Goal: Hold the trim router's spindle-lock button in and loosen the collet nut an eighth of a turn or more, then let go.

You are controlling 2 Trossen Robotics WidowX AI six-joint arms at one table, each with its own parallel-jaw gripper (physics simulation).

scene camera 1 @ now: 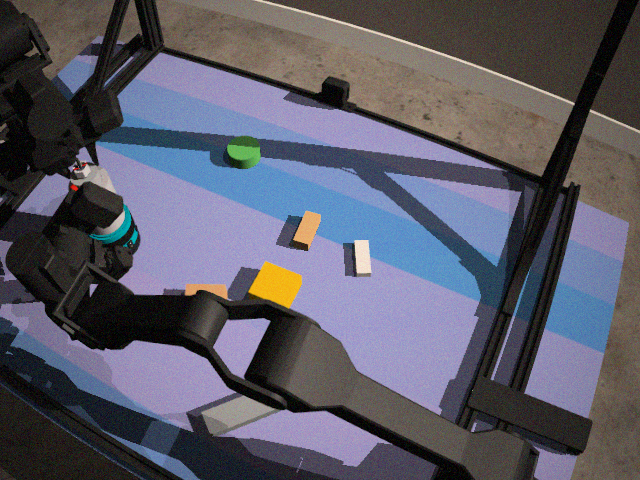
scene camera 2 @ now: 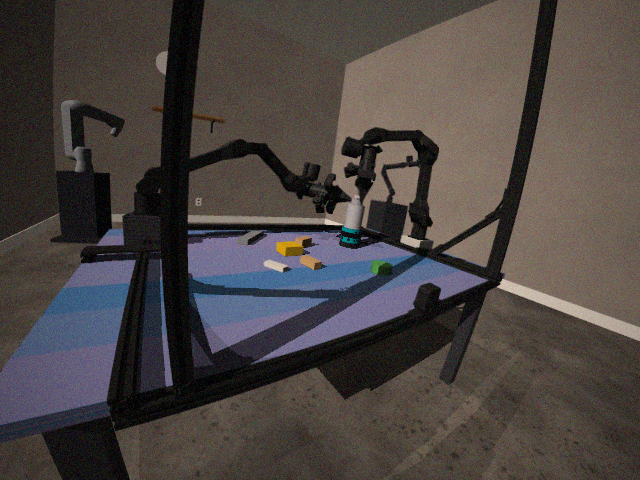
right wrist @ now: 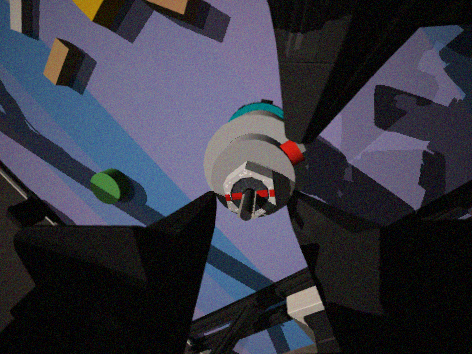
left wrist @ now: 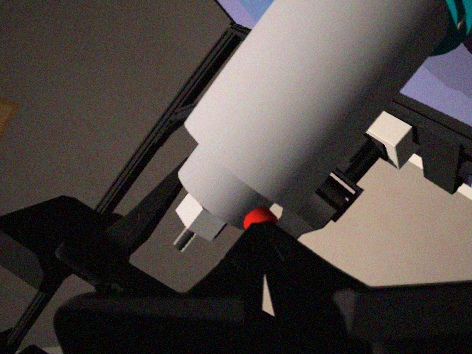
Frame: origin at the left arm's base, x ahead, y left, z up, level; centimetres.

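Where they show: left gripper, fingertip midpoint: (scene camera 1: 72, 191) (scene camera 2: 351, 199) (right wrist: 297, 141) (left wrist: 261, 232); right gripper, fingertip midpoint: (scene camera 1: 84, 170) (scene camera 2: 360, 202) (right wrist: 251, 197) (left wrist: 229, 180); left arm's base, origin of the base link: (scene camera 2: 147, 213); right arm's base, origin of the base link: (scene camera 2: 417, 238) (left wrist: 367, 140).
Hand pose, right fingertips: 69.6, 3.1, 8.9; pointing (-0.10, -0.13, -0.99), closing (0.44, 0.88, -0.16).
Note:
Each offset is from my right fingertips to the centre of the thing, as dx, dy, dz. "spot": to the spot under its first point.
The trim router @[-1.5, +0.6, -6.6] (scene camera 1: 117, 232) (scene camera 2: 354, 214) (left wrist: 300, 100) (right wrist: 230, 137) stands upright, grey-white with a teal band. Its pale collet nut @[spot: -1.8, +1.0, +2.3] (scene camera 1: 81, 170) (left wrist: 200, 217) (right wrist: 271, 184) is on top, around a dark shaft, with red marks in the right wrist view. The red spindle-lock button @[-1.5, +3.0, +0.1] (scene camera 1: 73, 187) (left wrist: 259, 217) (right wrist: 292, 151) is on the router's side. My left gripper (scene camera 2: 349, 197) (left wrist: 261, 232) (right wrist: 297, 141) is shut and empty, its tips against the button. My right gripper (scene camera 2: 360, 199) (right wrist: 251, 197) points down from above, shut on the collet nut, with a finger on each side; the exact contact is hard to see.
A yellow block @[-27.9, -10.2, -15.9] (scene camera 1: 276, 284) (scene camera 2: 289, 249), two orange blocks @[-24.5, -21.3, -16.3] (scene camera 1: 308, 228) @[-21.1, -2.0, -15.8] (scene camera 1: 206, 290), a white block @[-34.3, -23.2, -16.7] (scene camera 1: 362, 257) (scene camera 2: 276, 266), a green disc @[-5.2, -26.6, -16.1] (scene camera 1: 243, 153) (scene camera 2: 381, 267) and a grey block @[-38.3, +4.8, -16.4] (scene camera 1: 235, 413) (scene camera 2: 251, 237) lie on the table. Black frame posts stand at its edges.

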